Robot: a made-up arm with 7 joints. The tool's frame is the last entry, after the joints. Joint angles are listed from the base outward.
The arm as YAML. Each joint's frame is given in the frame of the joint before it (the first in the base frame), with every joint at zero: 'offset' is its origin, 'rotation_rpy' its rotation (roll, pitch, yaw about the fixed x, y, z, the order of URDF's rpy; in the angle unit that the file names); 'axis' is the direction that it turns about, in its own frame. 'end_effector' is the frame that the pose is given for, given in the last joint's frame.
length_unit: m
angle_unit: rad
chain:
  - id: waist
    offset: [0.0, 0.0, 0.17]
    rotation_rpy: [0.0, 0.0, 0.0]
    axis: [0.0, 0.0, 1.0]
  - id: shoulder
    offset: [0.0, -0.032, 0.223]
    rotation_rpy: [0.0, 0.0, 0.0]
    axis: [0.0, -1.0, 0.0]
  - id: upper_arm
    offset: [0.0, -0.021, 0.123]
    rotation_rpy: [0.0, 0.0, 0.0]
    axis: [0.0, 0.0, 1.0]
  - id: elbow
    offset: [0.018, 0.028, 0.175]
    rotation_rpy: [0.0, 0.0, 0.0]
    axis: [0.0, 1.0, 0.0]
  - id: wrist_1
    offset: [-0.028, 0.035, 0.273]
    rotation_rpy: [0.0, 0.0, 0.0]
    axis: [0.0, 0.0, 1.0]
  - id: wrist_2
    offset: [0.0, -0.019, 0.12]
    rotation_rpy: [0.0, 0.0, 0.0]
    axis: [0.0, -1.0, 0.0]
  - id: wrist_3
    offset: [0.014, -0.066, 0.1]
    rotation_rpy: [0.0, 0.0, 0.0]
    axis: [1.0, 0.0, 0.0]
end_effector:
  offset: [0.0, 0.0, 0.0]
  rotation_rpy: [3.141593, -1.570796, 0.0]
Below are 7 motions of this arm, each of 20 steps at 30 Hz.
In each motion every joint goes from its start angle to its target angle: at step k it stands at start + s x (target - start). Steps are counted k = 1, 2, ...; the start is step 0. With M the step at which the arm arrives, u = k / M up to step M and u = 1 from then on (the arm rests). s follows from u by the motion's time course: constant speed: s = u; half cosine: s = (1 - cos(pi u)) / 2; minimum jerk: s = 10 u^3 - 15 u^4 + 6 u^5.
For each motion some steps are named. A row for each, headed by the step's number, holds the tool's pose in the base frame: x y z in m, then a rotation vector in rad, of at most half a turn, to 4 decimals.
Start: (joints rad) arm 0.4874 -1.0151 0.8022 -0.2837 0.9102 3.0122 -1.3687
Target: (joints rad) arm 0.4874 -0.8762 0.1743 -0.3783 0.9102 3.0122 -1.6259
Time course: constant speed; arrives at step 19
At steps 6, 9, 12, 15, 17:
6: 0.4519 0.1368 0.7540 1.0083 -1.8497 2.1309
9: 0.4394 0.1321 0.7694 0.8955 -1.7863 2.1641
12: 0.4260 0.1282 0.7844 0.7815 -1.7255 2.1870
15: 0.4118 0.1252 0.7987 0.6669 -1.6674 2.2000
17: 0.4019 0.1236 0.8078 0.5905 -1.6303 2.2035

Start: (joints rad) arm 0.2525 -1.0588 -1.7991 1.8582 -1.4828 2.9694 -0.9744
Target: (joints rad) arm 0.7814 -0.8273 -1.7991 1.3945 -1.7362 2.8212 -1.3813
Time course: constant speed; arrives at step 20
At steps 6, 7, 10, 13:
6: 0.4489 -0.2366 0.5774 0.4256 2.4095 -0.1292
7: 0.4587 -0.2218 0.5831 0.3455 2.4178 -0.1410
10: 0.4842 -0.1749 0.6007 0.1058 2.4241 -0.1790
13: 0.5034 -0.1252 0.6188 -0.1301 2.4030 -0.2208

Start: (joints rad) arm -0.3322 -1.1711 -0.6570 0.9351 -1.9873 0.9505 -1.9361
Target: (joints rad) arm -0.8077 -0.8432 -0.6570 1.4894 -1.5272 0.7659 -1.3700
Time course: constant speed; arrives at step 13
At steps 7, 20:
7: 0.4636 -0.5515 0.3350 0.7937 1.7753 -2.0562
20: 0.2586 -0.6371 0.3545 1.6431 1.3896 -1.9929

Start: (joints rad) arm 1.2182 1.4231 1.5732 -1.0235 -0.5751 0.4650 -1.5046
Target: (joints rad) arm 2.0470 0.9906 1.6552 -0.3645 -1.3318 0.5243 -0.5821
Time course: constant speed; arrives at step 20
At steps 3, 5, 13, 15, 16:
3: 0.3647 -0.5952 0.4880 0.6917 0.5675 -1.8873
5: 0.3974 -0.5830 0.5130 0.6001 0.4739 -1.8216
13: 0.5121 -0.5049 0.6262 0.2828 0.1572 -1.5024
15: 0.5347 -0.4789 0.6568 0.2166 0.0919 -1.4155
16: 0.5447 -0.4651 0.6722 0.1856 0.0612 -1.3718

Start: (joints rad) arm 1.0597 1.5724 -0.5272 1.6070 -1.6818 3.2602 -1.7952
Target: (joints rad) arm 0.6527 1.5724 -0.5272 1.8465 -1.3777 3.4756 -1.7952
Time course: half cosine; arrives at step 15
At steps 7, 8, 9, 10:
7: -0.1048 -0.3918 0.6987 -1.1144 -0.6417 0.7130
8: -0.1121 -0.3844 0.6977 -1.1318 -0.6467 0.7125
9: -0.1187 -0.3769 0.6967 -1.1479 -0.6513 0.7120
10: -0.1244 -0.3698 0.6955 -1.1620 -0.6553 0.7115

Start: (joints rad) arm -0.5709 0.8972 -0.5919 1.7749 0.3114 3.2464 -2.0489
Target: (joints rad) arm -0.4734 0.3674 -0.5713 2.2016 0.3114 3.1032 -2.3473
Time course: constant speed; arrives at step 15
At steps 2, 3, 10, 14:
2: -0.1306 -0.1980 0.7252 -0.1032 -0.9089 0.0074
3: -0.1153 -0.2063 0.7192 -0.0412 -0.8604 -0.0059
10: -0.0194 -0.2479 0.6579 0.3549 -0.4821 -0.1208
14: 0.0230 -0.2586 0.6119 0.5493 -0.2382 -0.2003

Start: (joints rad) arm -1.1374 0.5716 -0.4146 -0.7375 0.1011 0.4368 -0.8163
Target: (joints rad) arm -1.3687 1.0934 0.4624 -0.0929 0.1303 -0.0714 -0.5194
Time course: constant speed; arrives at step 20
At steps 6, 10, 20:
6: -0.2705 0.6097 0.7404 0.0198 -0.0010 1.1269
10: -0.2893 0.6243 0.7427 0.1834 0.0910 1.2605
20: -0.2202 0.6754 0.7436 0.6925 0.3773 1.3291

